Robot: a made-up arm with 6 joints.
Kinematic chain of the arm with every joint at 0, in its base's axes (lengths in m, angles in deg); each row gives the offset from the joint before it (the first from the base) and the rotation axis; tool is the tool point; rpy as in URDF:
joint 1: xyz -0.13 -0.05 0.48 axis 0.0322 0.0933 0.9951
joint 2: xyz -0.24 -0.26 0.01 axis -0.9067 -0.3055 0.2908
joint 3: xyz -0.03 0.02 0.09 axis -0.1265 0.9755 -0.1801
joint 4: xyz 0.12 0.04 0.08 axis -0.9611 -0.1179 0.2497
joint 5: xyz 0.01 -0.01 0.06 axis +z
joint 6: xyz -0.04 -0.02 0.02 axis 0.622 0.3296 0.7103
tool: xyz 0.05 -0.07 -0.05 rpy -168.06 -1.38 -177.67
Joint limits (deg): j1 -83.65..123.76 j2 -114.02..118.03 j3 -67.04..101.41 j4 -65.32..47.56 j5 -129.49..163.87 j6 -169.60..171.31
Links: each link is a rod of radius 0.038 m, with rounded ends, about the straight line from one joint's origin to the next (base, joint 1, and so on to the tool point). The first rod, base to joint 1, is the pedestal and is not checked.
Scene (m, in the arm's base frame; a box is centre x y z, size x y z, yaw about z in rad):
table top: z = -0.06
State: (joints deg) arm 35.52 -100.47 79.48 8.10 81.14 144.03
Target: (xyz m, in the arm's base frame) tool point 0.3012 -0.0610 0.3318
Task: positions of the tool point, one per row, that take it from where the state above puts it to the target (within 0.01 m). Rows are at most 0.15 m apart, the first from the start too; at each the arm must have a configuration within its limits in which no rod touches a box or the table.
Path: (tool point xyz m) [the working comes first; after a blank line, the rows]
Joints at the target: 106.86 -91.69 50.48 22.14 80.63 162.03
Straight joint move there: clear.

1: 0.0166 -0.4009 0.3655
2: 0.1169 -0.3528 0.3554
3: 0.2025 -0.2769 0.3458
4: 0.2661 -0.1774 0.3376
5: 0.3012 -0.0610 0.3318

